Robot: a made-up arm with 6 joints. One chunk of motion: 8 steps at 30 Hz.
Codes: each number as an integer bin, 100 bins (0 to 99) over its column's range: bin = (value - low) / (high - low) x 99, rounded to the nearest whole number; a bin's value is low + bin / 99 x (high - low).
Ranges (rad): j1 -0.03..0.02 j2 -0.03..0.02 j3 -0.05..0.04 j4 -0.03..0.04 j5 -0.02..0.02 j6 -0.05..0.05
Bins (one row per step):
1: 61 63 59 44 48 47
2: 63 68 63 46 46 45
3: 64 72 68 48 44 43
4: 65 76 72 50 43 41
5: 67 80 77 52 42 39
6: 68 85 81 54 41 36
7: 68 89 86 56 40 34
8: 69 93 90 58 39 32
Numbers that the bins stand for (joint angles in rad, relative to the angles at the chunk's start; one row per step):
1: 0.0008 0.0018 0.0036 0.0011 -0.0006 -0.0025
2: 0.0018 0.0043 0.0073 0.0025 -0.0014 -0.0045
3: 0.0023 0.0064 0.0118 0.0039 -0.0022 -0.0066
4: 0.0028 0.0084 0.0155 0.0054 -0.0026 -0.0086
5: 0.0038 0.0104 0.0200 0.0068 -0.0030 -0.0106
6: 0.0043 0.0129 0.0236 0.0082 -0.0034 -0.0136
7: 0.0043 0.0149 0.0282 0.0096 -0.0038 -0.0157
8: 0.0048 0.0170 0.0318 0.0110 -0.0042 -0.0177

